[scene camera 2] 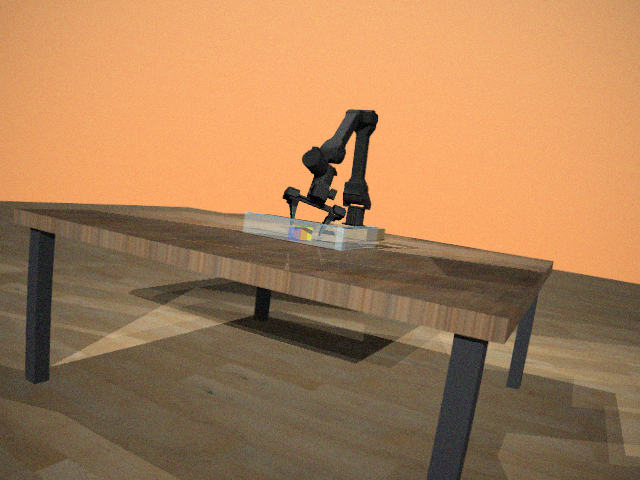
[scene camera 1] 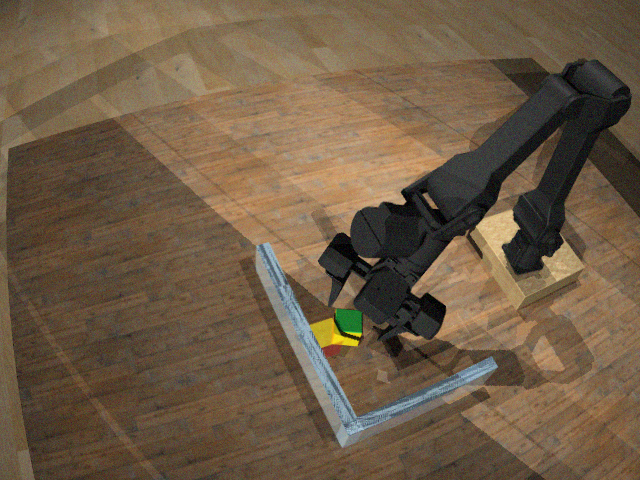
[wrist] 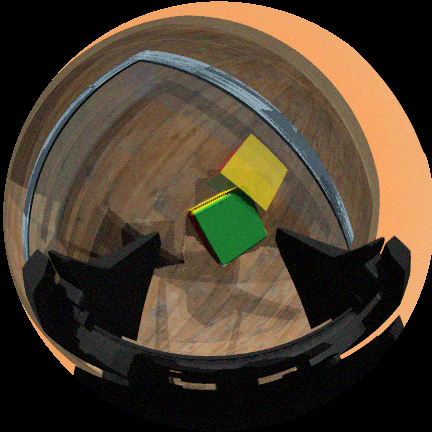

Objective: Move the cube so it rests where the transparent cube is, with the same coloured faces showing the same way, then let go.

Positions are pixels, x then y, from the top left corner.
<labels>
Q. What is my gripper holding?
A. Nothing.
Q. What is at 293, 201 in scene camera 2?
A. My gripper.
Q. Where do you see a grey L-shaped rail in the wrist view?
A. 229, 110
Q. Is my gripper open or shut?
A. Open.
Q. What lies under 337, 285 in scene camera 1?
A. My gripper.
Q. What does the cube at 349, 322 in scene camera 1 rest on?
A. The table.
</labels>
